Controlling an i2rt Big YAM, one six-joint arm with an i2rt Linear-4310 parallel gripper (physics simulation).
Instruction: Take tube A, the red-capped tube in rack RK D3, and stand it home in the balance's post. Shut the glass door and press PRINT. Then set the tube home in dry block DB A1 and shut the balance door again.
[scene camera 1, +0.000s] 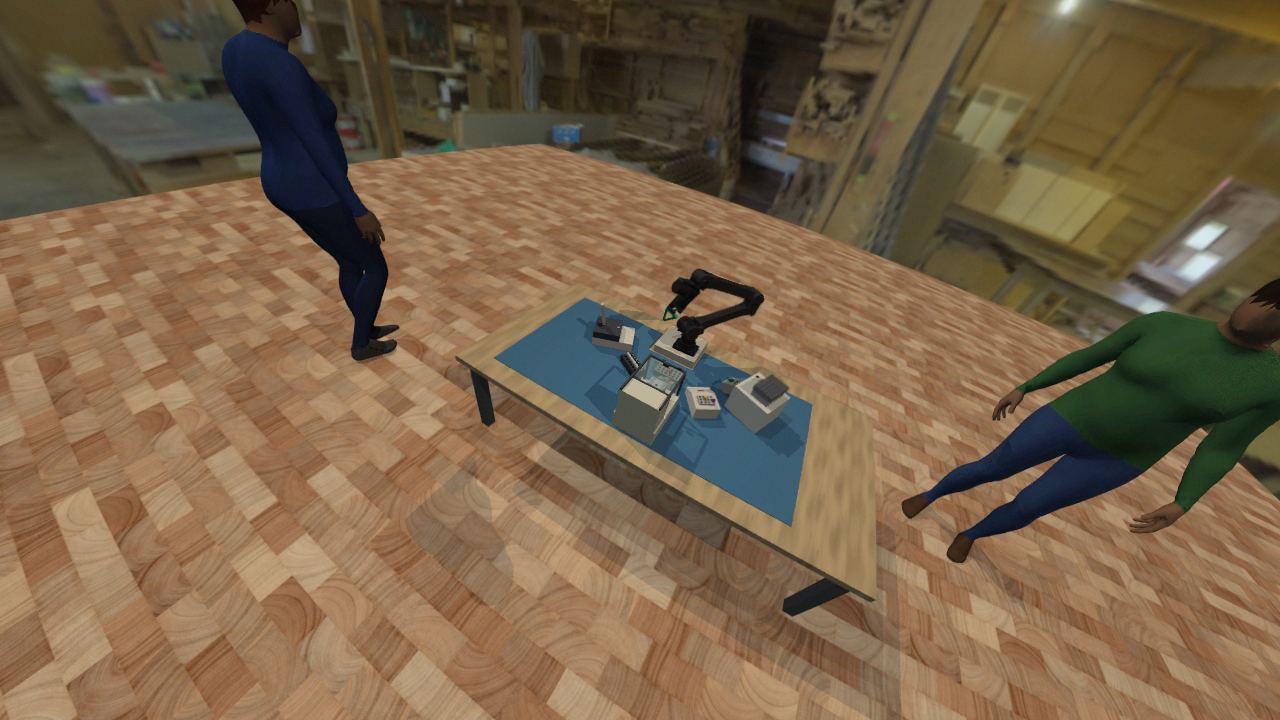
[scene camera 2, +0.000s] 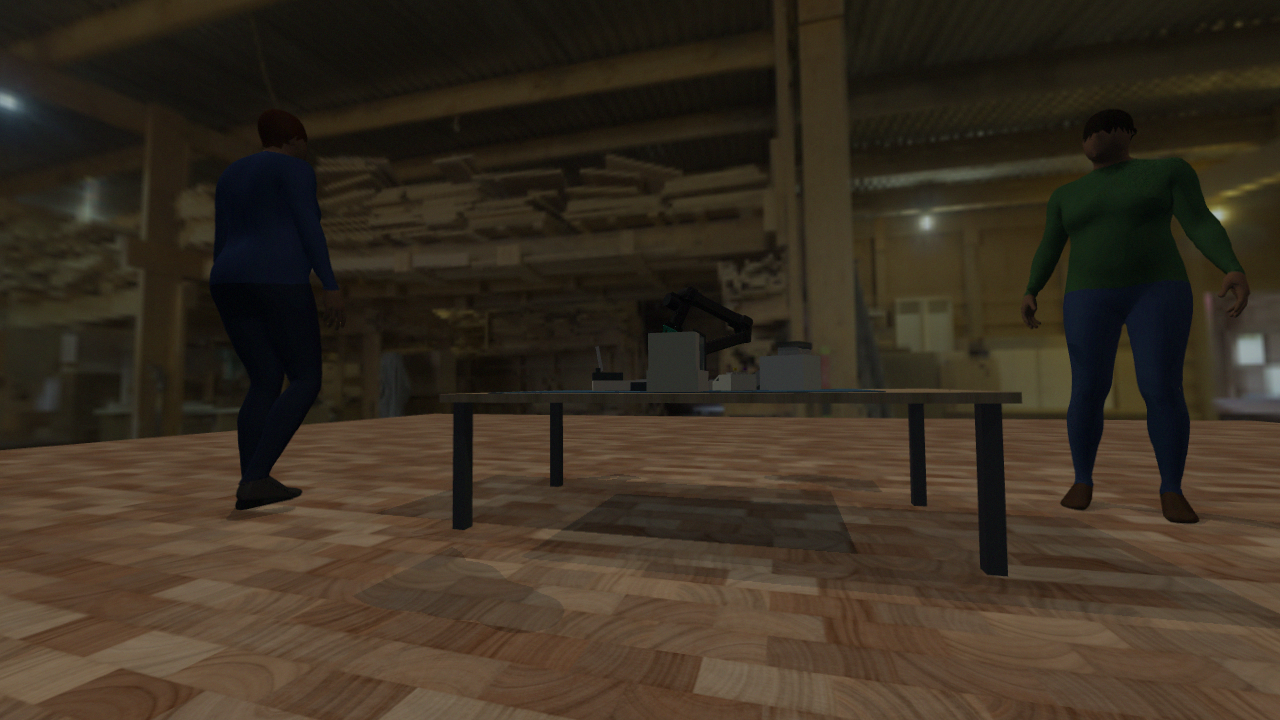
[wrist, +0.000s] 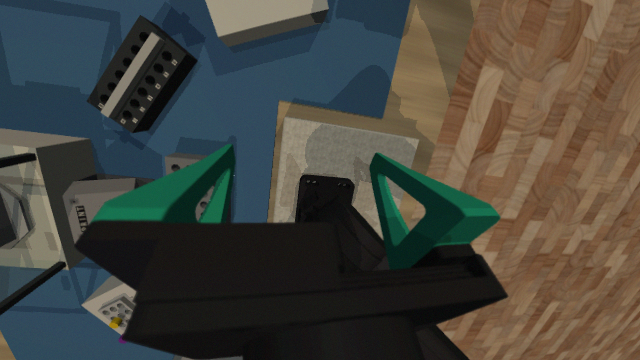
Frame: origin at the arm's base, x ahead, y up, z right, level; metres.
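Seen in the pictures: gripper, fingertip midpoint: (scene camera 1: 666, 315) (wrist: 307, 156); arm's base at its link origin: (scene camera 1: 685, 348) (wrist: 321, 210).
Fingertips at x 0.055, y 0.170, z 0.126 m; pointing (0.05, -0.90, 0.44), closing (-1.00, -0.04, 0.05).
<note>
Offsets run from my fingertips to a thing's top centre. "spot": to the spot under its first point. Level surfaces: height alone.
My gripper (scene camera 1: 669, 313) (scene camera 2: 671, 328) (wrist: 307, 156) is open and empty, high above the arm's base. In the wrist view, the grey rack {spot: dx +0.161, dy -0.178, dz -0.066 m} (wrist: 183, 161) lies mostly behind the left green finger, and the red-capped tube does not show there. The balance {dx +0.385, dy +0.014, dz -0.142 m} (scene camera 1: 637, 398) (scene camera 2: 674, 361) (wrist: 65, 160) has a glass chamber with black-edged panes; its door position is unclear. Its grey PRINT box {spot: dx +0.251, dy -0.142, dz -0.115 m} (wrist: 101, 196) sits beside the housing, with the button hidden by the finger. A black block {dx +0.211, dy -0.160, dz +0.040 m} (scene camera 1: 630, 362) (wrist: 150, 80) has two rows of holes and a pale strip; its labels are too small to read.
The arm's base plate (scene camera 1: 666, 345) (wrist: 345, 131) is beside the grey rack. A white rack {dx +0.232, dy -0.138, dz -0.322 m} (scene camera 1: 703, 404) (wrist: 95, 301) holds yellow and purple caps. A large white device (scene camera 1: 756, 407) (scene camera 2: 789, 372) and a smaller dark-topped device {spot: dx +0.144, dy -0.129, dz +0.199 m} (scene camera 1: 612, 334) (scene camera 2: 608, 382) stand on the blue mat {dy -0.208 m} (scene camera 1: 554, 358).
</note>
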